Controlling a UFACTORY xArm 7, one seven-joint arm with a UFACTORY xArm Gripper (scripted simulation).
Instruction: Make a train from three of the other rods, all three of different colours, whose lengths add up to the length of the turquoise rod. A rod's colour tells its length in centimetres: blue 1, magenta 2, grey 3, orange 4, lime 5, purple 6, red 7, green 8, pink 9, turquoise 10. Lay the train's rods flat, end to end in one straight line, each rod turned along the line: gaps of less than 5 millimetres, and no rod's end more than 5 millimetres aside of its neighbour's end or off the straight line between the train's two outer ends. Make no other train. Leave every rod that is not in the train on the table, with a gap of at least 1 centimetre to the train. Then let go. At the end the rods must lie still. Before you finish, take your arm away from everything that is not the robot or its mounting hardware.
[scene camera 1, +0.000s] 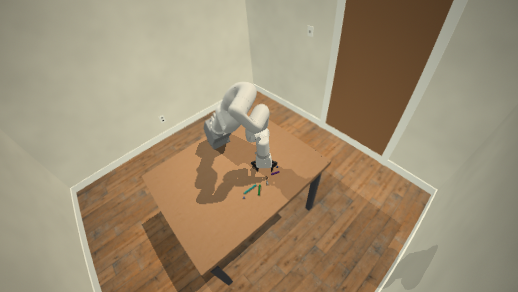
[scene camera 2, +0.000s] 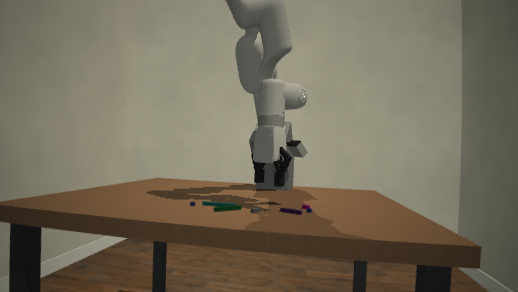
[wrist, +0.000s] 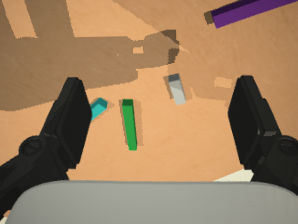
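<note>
You can see my gripper (scene camera 2: 268, 184) there, and the wrist view has my gripper as well (wrist: 159, 94).
</note>
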